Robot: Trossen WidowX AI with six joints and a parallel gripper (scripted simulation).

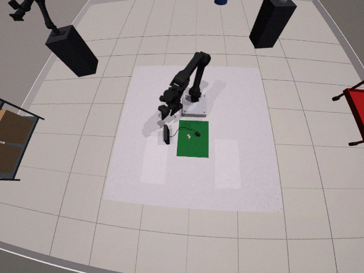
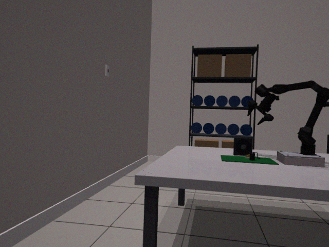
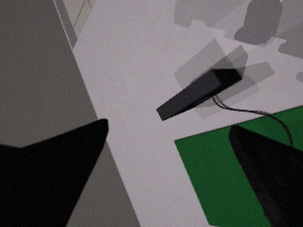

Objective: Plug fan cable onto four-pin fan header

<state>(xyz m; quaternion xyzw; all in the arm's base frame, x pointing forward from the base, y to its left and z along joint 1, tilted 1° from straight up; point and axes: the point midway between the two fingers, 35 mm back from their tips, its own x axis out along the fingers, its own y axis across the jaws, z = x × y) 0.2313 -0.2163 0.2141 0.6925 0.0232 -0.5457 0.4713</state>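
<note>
Now: gripper tip 22 cm above the dark plug, 21 cm to the right of it and 6 cm short of it. Round my gripper tip: black fan (18 cm below, 5 cm ahead, 2 cm to the right); then white four-pin header (24 cm below, 13 cm to the left, 7 cm ahead); then green board (25 cm below, 17 cm to the left, 8 cm ahead).
</note>
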